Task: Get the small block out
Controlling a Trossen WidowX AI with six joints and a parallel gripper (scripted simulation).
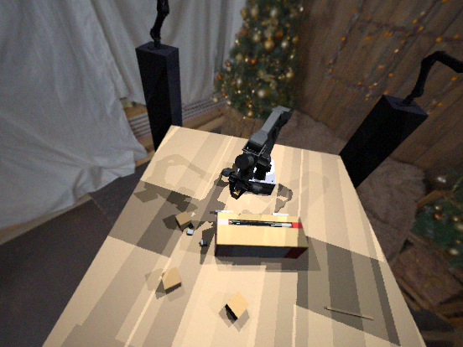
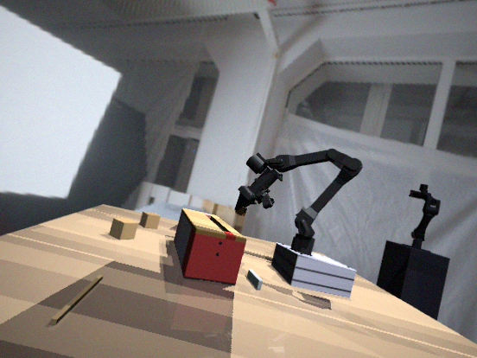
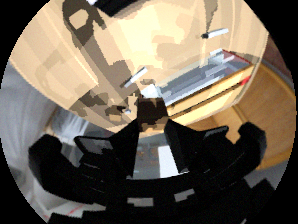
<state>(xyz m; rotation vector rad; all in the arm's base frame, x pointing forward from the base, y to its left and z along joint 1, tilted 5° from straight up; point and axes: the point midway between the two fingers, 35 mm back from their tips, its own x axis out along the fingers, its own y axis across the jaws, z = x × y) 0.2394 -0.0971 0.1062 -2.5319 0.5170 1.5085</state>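
Now: gripper tip 2 cm past the brown block and 1 cm to the right of it. The rest, counted from my gripper tip: thin stick 56 cm to the left, 27 cm ahead, 17 cm below; then box 14 cm to the left, 11 cm below, 6 cm ahead.
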